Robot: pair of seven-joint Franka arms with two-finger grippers.
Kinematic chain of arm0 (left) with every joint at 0, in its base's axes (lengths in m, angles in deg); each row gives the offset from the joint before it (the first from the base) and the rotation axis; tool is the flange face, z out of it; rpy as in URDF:
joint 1: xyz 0 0 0.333 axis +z
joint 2: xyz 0 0 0 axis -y
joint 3: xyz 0 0 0.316 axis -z
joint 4: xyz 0.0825 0 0 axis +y
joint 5: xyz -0.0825 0 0.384 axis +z
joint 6: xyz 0 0 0 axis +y
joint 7: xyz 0.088 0 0 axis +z
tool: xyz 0 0 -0.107 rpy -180 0 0
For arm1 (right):
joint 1: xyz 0 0 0.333 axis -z
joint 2: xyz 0 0 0 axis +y
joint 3: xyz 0 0 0.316 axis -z
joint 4: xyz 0.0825 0 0 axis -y
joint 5: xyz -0.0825 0 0.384 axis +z
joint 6: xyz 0 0 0 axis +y
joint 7: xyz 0.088 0 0 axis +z
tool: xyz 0 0 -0.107 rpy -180 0 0
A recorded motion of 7 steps. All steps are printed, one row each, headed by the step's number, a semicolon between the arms.
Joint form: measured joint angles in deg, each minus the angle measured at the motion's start. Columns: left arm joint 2, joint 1, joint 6, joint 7, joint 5, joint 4, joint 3; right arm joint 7, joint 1, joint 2, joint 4, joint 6, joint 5, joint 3.
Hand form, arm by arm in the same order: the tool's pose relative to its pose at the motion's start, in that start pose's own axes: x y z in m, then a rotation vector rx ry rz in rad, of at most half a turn. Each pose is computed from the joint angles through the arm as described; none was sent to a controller.
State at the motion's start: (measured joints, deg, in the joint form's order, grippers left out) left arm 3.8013 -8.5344 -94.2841 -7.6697 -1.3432 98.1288 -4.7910; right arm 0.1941 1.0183 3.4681 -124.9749 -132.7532 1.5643 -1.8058
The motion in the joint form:
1: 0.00 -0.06 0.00 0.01 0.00 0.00 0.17; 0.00 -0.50 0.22 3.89 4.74 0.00 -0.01
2: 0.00 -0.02 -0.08 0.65 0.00 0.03 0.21; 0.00 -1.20 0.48 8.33 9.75 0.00 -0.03
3: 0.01 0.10 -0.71 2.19 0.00 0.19 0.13; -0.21 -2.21 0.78 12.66 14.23 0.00 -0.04
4: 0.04 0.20 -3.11 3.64 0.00 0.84 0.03; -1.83 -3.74 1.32 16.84 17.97 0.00 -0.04
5: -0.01 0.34 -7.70 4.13 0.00 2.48 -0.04; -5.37 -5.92 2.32 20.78 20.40 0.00 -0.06
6: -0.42 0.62 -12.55 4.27 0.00 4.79 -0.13; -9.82 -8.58 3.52 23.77 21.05 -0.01 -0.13
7: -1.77 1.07 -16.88 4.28 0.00 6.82 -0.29; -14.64 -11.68 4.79 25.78 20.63 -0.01 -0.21
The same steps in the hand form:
1: 0.0003 0.0022 0.0001 0.0002 -0.0001 0.0038; 0.0111 -0.0058 -0.0198 0.0019 -0.0189 -0.0102
2: 0.0004 0.0022 0.0002 0.0003 0.0007 -0.0074; 0.0227 -0.0140 -0.0439 0.0040 -0.0337 -0.0243
3: 0.0011 0.0001 0.0004 0.0012 0.0092 -0.0378; 0.0327 -0.0254 -0.0681 0.0060 -0.0421 -0.0401
4: 0.0045 -0.0024 0.0017 0.0042 0.0402 -0.0668; 0.0415 -0.0421 -0.0903 0.0079 -0.0446 -0.0400
5: 0.0107 -0.0056 0.0084 0.0093 0.0907 -0.0797; 0.0501 -0.0660 -0.1080 0.0105 -0.0371 -0.0176
6: 0.0173 -0.0107 0.0237 0.0141 0.1278 -0.0896; 0.0566 -0.0957 -0.1184 0.0159 -0.0194 0.0119
7: 0.0257 -0.0184 0.0465 0.0189 0.1444 -0.1016; 0.0594 -0.1305 -0.1217 0.0243 -0.0025 0.0408

